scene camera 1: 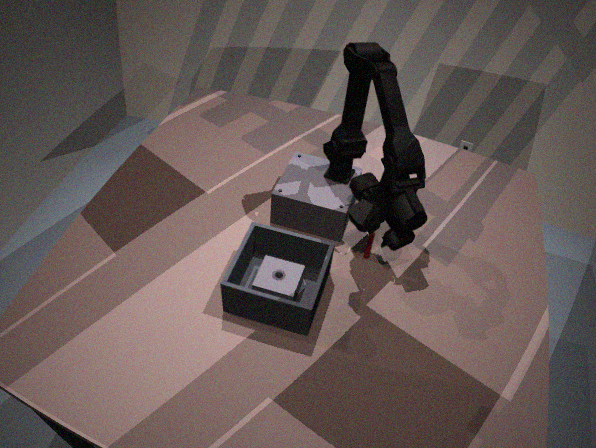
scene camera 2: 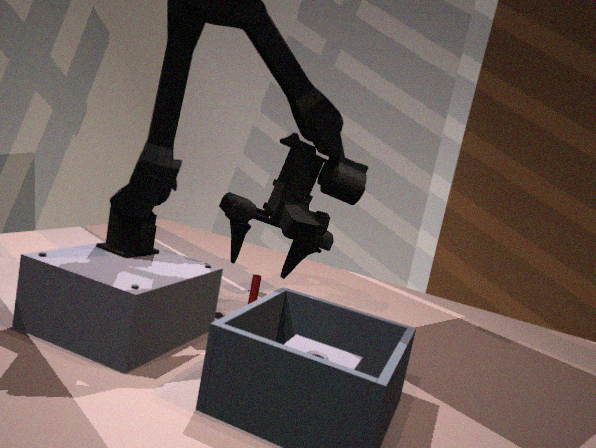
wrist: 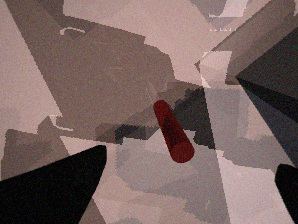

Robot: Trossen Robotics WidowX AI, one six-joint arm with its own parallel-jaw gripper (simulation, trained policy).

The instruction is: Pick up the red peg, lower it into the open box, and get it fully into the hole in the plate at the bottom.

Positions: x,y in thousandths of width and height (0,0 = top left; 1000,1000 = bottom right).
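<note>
Scene camera 1 shows the gripper (scene camera 1: 625,515), a plate (scene camera 1: 464,619) and a dark box (scene camera 1: 400,666). Scene camera 2 shows the gripper (scene camera 2: 432,604), the plate (scene camera 2: 499,765) and the box (scene camera 2: 420,847). The wrist view shows the gripper (wrist: 633,725) and a red peg (wrist: 606,663). The plate is out of frame in the wrist view; the dark box is out of frame in the wrist view.
</note>
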